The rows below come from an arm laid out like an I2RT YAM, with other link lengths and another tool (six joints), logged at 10 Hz.
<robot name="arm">
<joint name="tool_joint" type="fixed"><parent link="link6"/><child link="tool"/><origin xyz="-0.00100 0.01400 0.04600" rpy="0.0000 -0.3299 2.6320"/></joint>
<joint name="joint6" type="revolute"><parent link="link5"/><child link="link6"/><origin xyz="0.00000 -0.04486 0.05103" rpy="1.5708 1.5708 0.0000"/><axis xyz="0 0 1"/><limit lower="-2.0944" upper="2.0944"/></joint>
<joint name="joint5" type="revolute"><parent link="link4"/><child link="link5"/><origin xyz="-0.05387 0.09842 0.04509" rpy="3.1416 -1.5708 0.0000"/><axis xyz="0 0 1"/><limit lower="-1.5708" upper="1.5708"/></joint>
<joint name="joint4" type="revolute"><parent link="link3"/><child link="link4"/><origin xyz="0.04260 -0.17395 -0.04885" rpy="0.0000 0.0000 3.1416"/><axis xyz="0 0 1"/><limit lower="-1.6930" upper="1.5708"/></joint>
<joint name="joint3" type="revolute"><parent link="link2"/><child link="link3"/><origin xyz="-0.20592 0.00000 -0.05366" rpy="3.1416 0.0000 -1.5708"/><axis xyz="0 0 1"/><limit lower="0.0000" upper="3.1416"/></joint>
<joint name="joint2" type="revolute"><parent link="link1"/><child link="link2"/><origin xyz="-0.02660 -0.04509 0.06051" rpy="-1.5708 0.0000 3.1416"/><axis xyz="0 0 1"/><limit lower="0.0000" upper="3.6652"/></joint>
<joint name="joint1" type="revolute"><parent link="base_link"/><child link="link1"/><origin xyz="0.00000 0.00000 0.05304" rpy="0.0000 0.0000 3.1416"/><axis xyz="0 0 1"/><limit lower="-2.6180" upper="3.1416"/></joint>
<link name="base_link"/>
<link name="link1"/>
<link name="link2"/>
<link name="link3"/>
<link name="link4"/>
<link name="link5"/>
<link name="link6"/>
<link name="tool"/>
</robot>
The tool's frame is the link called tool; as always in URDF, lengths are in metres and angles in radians.
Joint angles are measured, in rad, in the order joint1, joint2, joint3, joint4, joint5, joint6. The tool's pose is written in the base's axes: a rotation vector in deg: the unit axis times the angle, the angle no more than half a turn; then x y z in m. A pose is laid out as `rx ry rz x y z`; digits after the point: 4 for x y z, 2 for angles.
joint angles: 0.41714, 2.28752, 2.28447, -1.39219, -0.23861, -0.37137
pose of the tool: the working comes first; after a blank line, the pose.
Where each joint sits with the arm in this pose, in the base's axes (m; each line is computed from the numbers above, not from the rounded line before):
joint1: 0.0000 0.0000 0.0530
joint2: 0.0061 0.0520 0.1135
joint3: 0.1515 0.0577 0.2688
joint4: 0.2908 0.1729 0.3109
joint5: 0.3733 0.1602 0.2234
joint6: 0.3300 0.1526 0.1715
the tool: 0.3423 0.1557 0.1251

-91.36 118.10 30.38 0.3423 0.1557 0.1251
